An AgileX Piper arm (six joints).
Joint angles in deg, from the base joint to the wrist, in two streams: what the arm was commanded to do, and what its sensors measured. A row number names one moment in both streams.
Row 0, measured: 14.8 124.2 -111.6 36.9 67.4 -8.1
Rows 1 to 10, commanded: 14.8 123.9 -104.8 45.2 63.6 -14.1; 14.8 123.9 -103.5 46.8 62.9 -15.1; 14.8 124.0 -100.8 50.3 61.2 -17.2; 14.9 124.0 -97.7 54.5 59.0 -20.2; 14.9 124.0 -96.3 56.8 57.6 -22.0; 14.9 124.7 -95.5 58.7 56.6 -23.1; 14.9 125.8 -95.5 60.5 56.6 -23.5; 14.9 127.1 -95.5 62.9 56.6 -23.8; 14.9 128.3 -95.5 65.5 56.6 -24.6; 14.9 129.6 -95.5 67.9 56.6 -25.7
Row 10, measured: 14.8 127.9 -96.0 63.6 56.6 -23.5
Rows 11 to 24, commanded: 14.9 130.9 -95.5 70.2 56.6 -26.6; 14.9 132.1 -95.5 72.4 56.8 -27.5; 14.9 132.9 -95.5 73.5 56.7 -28.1; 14.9 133.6 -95.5 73.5 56.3 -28.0; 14.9 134.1 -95.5 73.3 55.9 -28.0; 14.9 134.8 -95.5 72.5 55.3 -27.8; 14.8 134.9 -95.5 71.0 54.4 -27.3; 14.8 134.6 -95.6 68.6 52.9 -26.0; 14.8 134.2 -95.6 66.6 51.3 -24.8; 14.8 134.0 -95.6 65.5 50.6 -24.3; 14.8 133.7 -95.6 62.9 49.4 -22.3; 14.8 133.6 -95.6 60.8 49.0 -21.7; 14.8 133.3 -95.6 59.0 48.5 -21.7; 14.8 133.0 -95.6 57.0 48.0 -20.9
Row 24, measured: 14.8 133.7 -95.7 58.2 48.4 -21.4
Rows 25 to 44, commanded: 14.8 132.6 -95.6 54.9 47.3 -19.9; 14.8 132.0 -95.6 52.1 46.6 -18.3; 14.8 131.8 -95.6 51.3 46.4 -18.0; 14.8 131.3 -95.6 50.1 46.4 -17.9; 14.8 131.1 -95.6 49.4 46.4 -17.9; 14.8 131.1 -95.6 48.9 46.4 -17.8; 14.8 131.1 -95.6 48.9 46.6 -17.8; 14.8 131.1 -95.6 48.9 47.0 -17.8; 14.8 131.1 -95.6 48.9 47.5 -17.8; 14.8 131.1 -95.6 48.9 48.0 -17.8; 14.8 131.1 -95.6 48.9 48.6 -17.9; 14.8 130.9 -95.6 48.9 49.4 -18.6; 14.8 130.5 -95.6 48.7 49.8 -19.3; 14.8 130.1 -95.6 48.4 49.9 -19.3; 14.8 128.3 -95.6 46.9 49.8 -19.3; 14.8 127.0 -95.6 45.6 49.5 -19.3; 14.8 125.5 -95.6 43.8 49.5 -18.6; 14.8 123.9 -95.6 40.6 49.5 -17.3; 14.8 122.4 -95.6 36.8 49.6 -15.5; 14.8 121.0 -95.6 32.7 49.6 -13.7
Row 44, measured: 14.8 123.2 -95.7 38.1 49.0 -16.2
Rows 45 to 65, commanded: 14.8 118.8 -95.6 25.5 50.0 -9.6; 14.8 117.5 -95.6 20.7 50.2 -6.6; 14.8 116.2 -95.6 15.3 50.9 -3.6; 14.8 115.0 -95.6 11.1 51.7 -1.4; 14.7 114.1 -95.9 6.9 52.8 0.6; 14.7 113.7 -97.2 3.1 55.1 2.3; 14.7 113.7 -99.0 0.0 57.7 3.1; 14.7 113.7 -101.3 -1.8 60.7 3.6; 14.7 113.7 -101.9 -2.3 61.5 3.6; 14.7 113.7 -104.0 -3.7 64.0 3.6; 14.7 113.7 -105.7 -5.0 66.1 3.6; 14.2 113.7 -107.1 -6.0 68.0 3.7; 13.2 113.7 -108.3 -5.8 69.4 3.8; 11.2 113.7 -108.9 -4.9 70.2 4.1; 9.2 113.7 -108.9 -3.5 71.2 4.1; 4.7 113.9 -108.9 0.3 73.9 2.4; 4.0 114.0 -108.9 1.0 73.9 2.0; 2.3 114.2 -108.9 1.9 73.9 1.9; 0.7 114.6 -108.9 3.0 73.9 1.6; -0.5 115.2 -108.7 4.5 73.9 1.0; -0.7 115.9 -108.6 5.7 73.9 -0.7
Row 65, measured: 0.1 114.5 -108.6 3.6 69.6 1.7
